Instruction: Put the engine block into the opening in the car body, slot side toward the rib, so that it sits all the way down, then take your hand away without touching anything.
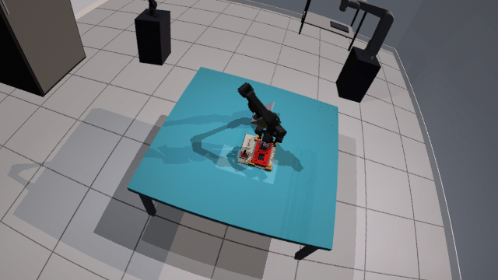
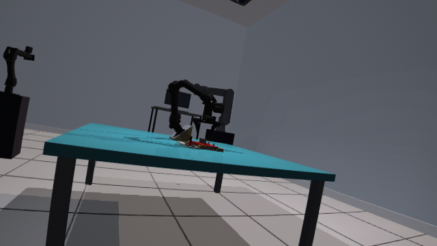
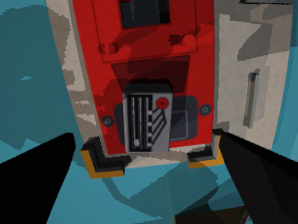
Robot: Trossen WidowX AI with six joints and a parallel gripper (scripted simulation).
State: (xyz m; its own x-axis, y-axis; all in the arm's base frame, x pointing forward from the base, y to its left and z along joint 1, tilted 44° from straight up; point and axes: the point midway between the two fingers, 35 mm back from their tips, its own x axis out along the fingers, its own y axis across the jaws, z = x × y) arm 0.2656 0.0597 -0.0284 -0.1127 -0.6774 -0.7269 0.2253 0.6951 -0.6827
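Right now my gripper tip is 4 cm above the engine block and 1 cm to the right of it.
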